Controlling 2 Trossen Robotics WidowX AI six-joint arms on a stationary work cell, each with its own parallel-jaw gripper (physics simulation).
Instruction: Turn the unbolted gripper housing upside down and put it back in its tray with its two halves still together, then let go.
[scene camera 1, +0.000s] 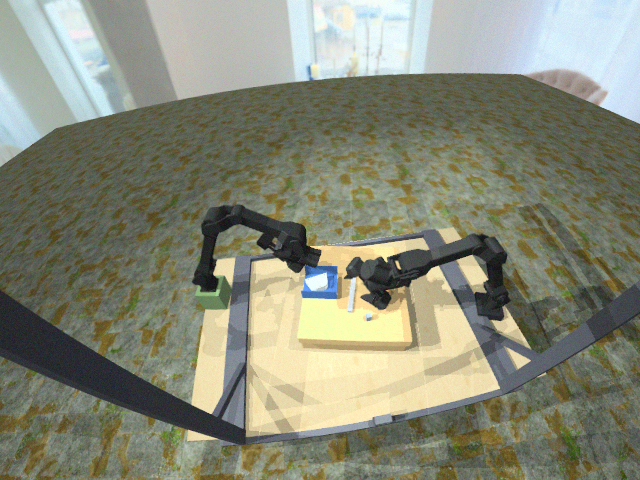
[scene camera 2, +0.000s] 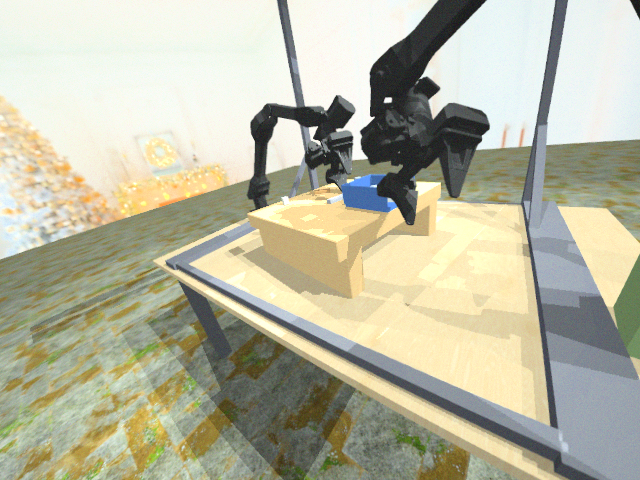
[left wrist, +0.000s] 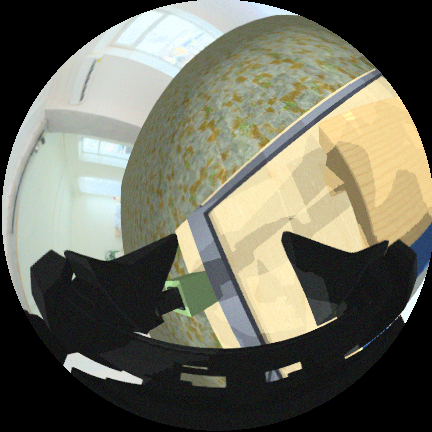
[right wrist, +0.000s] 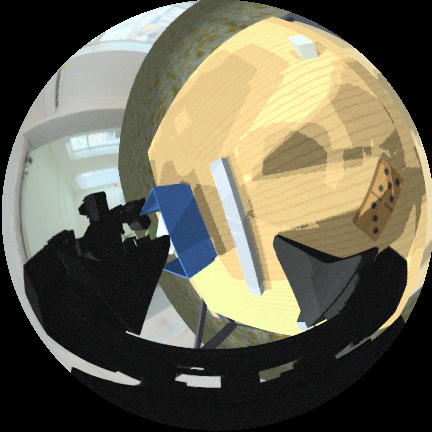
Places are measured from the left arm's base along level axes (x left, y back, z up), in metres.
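Pixels of known places: left gripper, fingertip midpoint: (scene camera 2: 429, 212) (left wrist: 230, 238) (right wrist: 132, 201); right gripper, fingertip midpoint: (scene camera 1: 352, 287) (right wrist: 222, 240); left arm's base, origin of the base link: (scene camera 1: 209, 285) (left wrist: 175, 297); right arm's base, origin of the base link: (scene camera 1: 489, 303).
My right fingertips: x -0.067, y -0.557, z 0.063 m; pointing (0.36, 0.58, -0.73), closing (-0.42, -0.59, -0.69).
Observation:
For each thing: its top centre in the pictures, then the offset to it from my right fingertips.
- white gripper housing, middle of its top: (right wrist: 163, 237) (scene camera 1: 318, 281) dz +0.005, dx +0.028, dy +0.118 m
- blue tray, middle of its top: (right wrist: 155, 238) (scene camera 2: 377, 180) (scene camera 1: 319, 277) dz +0.020, dx +0.030, dy +0.112 m
- raised wooden platform, middle of its top: (right wrist: 241, 204) (scene camera 2: 341, 198) (scene camera 1: 354, 287) dz -0.032, dx +0.021, dy -0.009 m
- long pale bar, middle of its top: (right wrist: 237, 235) (scene camera 1: 351, 292) dz -0.022, dx -0.004, dy +0.002 m
- small block, middle of its top: (right wrist: 305, 326) (scene camera 1: 368, 315) dz -0.006, dx -0.105, dy -0.044 m
- dotted orange-brown piece, middle of its top: (right wrist: 382, 201) dz -0.024, dx -0.017, dy -0.119 m
- green block, middle of its top: (left wrist: 175, 297) (scene camera 1: 209, 285) (right wrist: 149, 240) dz -0.063, dx +0.067, dy +0.556 m
The white gripper housing (scene camera 1: 316, 282) lies in the blue tray (scene camera 1: 319, 295) (scene camera 2: 364, 198) (right wrist: 189, 227). A sliver of it shows past the tray wall in the right wrist view; its seam and which side is up cannot be made out. My left gripper (scene camera 1: 305, 262) (scene camera 2: 433, 208) (left wrist: 230, 238) is open and empty, above the tray's far left corner in scene camera 1. My right gripper (scene camera 1: 356, 287) (scene camera 2: 345, 178) (right wrist: 222, 240) is open and empty, over the platform to the right of the tray in scene camera 1, apart from the housing.
The tray stands on a raised wooden platform (scene camera 1: 330, 330) (scene camera 2: 310, 258). A long pale bar (scene camera 1: 351, 294) (right wrist: 235, 225) lies beside the tray. A small block (scene camera 1: 368, 317), a whitish block (right wrist: 304, 46) and a dotted orange-brown piece (right wrist: 379, 200) lie on the platform. A green block (scene camera 1: 212, 298) (left wrist: 197, 295) is under my left arm's base.

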